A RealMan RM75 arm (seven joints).
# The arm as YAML. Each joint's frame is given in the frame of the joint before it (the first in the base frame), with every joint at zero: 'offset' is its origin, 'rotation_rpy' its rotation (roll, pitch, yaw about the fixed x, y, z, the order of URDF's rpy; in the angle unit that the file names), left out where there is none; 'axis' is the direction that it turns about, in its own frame. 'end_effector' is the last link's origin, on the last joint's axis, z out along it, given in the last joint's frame.
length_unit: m
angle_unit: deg
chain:
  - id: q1
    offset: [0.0, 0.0, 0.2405]
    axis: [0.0, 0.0, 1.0]
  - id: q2
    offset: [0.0, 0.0, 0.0]
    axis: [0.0, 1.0, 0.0]
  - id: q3
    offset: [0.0, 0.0, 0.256]
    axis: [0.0, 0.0, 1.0]
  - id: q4
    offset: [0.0, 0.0, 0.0]
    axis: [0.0, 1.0, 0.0]
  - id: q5
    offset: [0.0, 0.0, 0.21]
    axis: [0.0, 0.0, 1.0]
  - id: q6
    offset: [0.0, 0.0, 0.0]
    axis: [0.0, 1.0, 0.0]
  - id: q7
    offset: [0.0, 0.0, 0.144]
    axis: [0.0, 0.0, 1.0]
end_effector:
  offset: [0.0, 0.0, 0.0]
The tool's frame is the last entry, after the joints.
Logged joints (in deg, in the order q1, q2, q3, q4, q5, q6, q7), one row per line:
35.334, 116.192, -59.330, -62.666, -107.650, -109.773, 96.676
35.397, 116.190, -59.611, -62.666, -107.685, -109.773, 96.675
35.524, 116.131, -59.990, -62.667, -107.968, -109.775, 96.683
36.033, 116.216, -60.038, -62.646, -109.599, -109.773, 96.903
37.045, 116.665, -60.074, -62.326, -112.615, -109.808, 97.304
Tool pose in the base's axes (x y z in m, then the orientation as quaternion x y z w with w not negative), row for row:
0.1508, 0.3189, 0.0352, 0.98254, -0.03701, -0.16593, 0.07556
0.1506, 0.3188, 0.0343, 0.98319, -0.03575, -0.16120, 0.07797
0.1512, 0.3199, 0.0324, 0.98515, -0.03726, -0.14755, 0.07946
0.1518, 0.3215, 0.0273, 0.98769, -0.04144, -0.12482, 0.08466
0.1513, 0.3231, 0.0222, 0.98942, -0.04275, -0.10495, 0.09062
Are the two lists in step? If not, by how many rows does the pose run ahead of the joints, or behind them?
The pose runs 1 row ahead of the joints: the pose in row i belongs to the joints in row i + 1.
